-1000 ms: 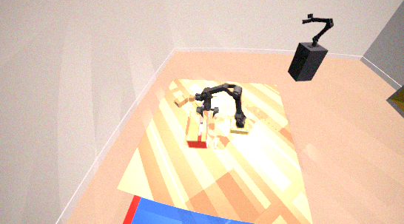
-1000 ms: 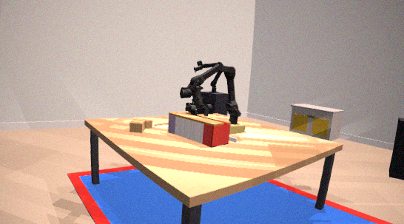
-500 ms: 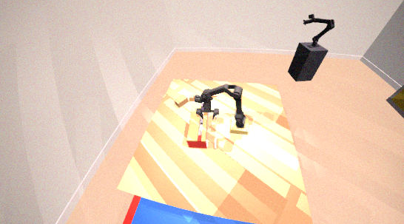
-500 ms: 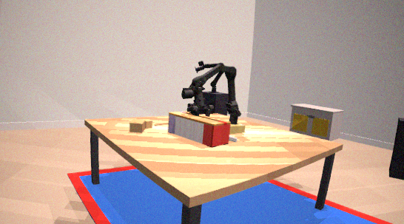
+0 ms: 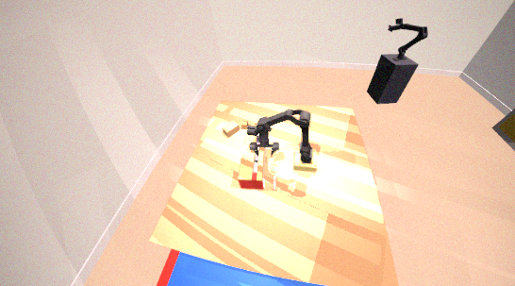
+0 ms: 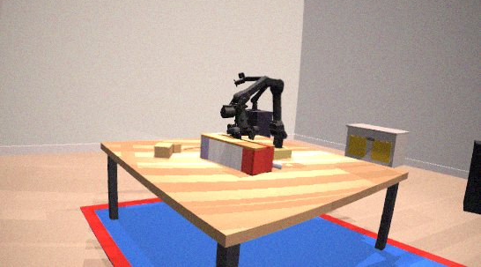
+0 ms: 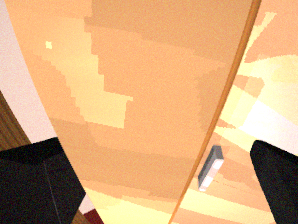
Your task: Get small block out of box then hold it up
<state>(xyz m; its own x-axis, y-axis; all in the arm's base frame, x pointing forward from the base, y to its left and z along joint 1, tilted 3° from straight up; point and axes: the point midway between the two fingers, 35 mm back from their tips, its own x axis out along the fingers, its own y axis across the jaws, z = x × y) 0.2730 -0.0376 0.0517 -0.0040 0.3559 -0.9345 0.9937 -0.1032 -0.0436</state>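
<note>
Right now the grey piece is 6 cm ahead of my gripper tip and 1 cm to the left of it. From my gripper tip the other things lie so: long box (4 cm ahead, 1 cm to the right, 3 cm below).
</note>
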